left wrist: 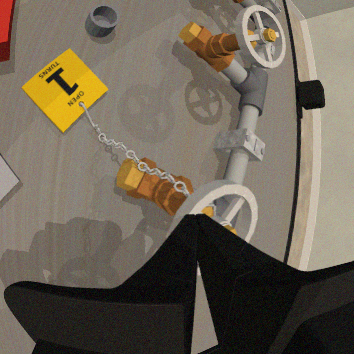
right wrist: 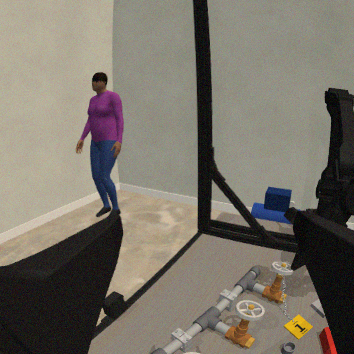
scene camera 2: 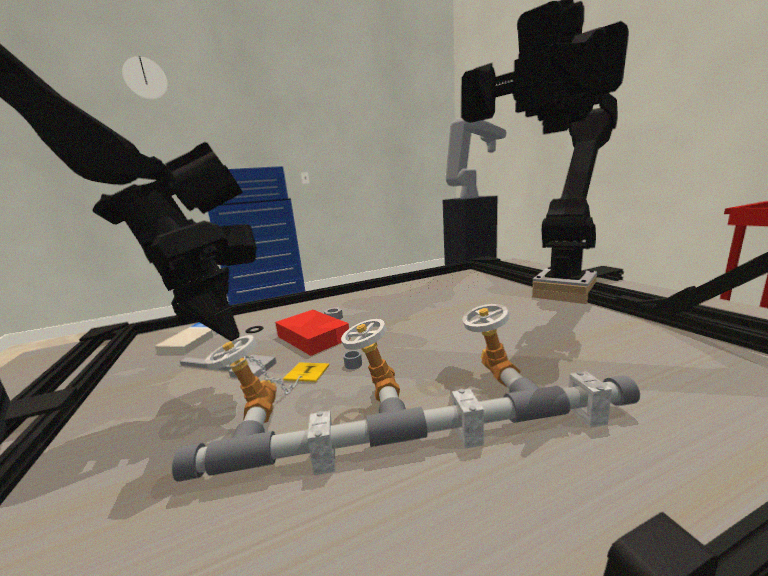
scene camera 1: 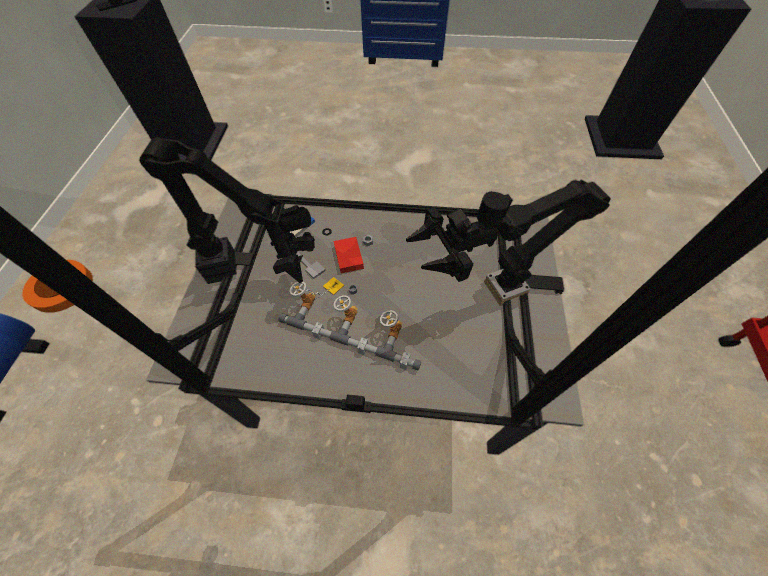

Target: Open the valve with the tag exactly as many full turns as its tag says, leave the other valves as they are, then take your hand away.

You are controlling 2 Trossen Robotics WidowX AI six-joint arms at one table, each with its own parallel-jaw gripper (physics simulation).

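Where they show: left gripper, between the fingertips: (left wrist: 194, 223) (right wrist: 291, 268) (scene camera 2: 235, 338) (scene camera 1: 301, 282); right gripper, between the fingertips: (right wrist: 211, 224) (scene camera 2: 508, 63) (scene camera 1: 413, 253); left arm's base, origin of its link: (scene camera 1: 211, 251); right arm's base, origin of its link: (scene camera 2: 565, 274) (scene camera 1: 508, 281).
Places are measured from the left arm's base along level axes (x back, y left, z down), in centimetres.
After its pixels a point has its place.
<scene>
The tagged valve (scene camera 1: 307, 301) @(x -26.3, y -22.9, z 5.8 cm) (scene camera 2: 257, 393) @(x -25.9, y -23.0, z 5.6 cm) (left wrist: 172, 195) @(x -26.2, y -21.2, z 4.3 cm) (right wrist: 274, 291) @(x -27.2, y -22.2, z 5.8 cm) is the leftmost in both scene views. A chain joins it to a yellow tag (scene camera 1: 333, 285) @(x -35.2, y -16.8, z 9.4 cm) (scene camera 2: 306, 372) @(x -34.9, y -17.3, z 9.4 cm) (left wrist: 52, 95) @(x -34.7, y -15.8, z 9.4 cm) (right wrist: 298, 326) @(x -35.4, y -16.9, z 9.4 cm) reading "OPEN 1 TURNS". My left gripper (scene camera 1: 297, 277) @(x -26.0, y -19.3, z 0.1 cm) (scene camera 2: 234, 336) @(x -26.0, y -19.3, z 0.1 cm) (left wrist: 194, 223) @(x -26.0, y -19.3, z 0.1 cm) is shut and empty, its tips at the rim of the white handwheel; contact cannot be told. The middle valve (scene camera 1: 350, 314) @(x -38.2, y -31.2, z 5.2 cm) (scene camera 2: 381, 372) @(x -37.3, y -31.2, z 5.3 cm) (left wrist: 215, 47) @(x -37.3, y -29.4, z 5.6 cm) (right wrist: 241, 334) @(x -38.9, y -30.2, z 5.7 cm) and the rightmost valve (scene camera 1: 395, 329) @(x -49.9, y -39.6, z 5.0 cm) (scene camera 2: 496, 359) @(x -48.7, y -39.3, z 5.8 cm) stand apart from both grippers. My right gripper (scene camera 1: 416, 254) @(x -54.5, y -37.0, z -26.7 cm) (right wrist: 211, 224) @(x -54.5, y -37.0, z -26.7 cm) is open and empty, high above the table's right side.
The valves rise from a grey pipe (scene camera 1: 339, 337) @(x -33.5, y -37.3, z 6.1 cm) (scene camera 2: 443, 418) @(x -36.9, y -40.2, z 6.8 cm) held in clamps. A red block (scene camera 1: 348, 254) @(x -42.5, y -7.6, z 6.8 cm) (scene camera 2: 312, 328) @(x -41.3, y -9.2, z 6.8 cm), a grey plate (scene camera 1: 314, 269) @(x -30.2, y -9.2, z 8.8 cm) and a small grey collar (scene camera 1: 352, 288) @(x -41.0, y -19.5, z 9.5 cm) (scene camera 2: 352, 359) @(x -40.3, y -21.4, z 8.2 cm) (left wrist: 101, 21) @(x -41.3, y -20.6, z 9.6 cm) lie behind it. A person (right wrist: 105, 117) stands beyond the frame.
</scene>
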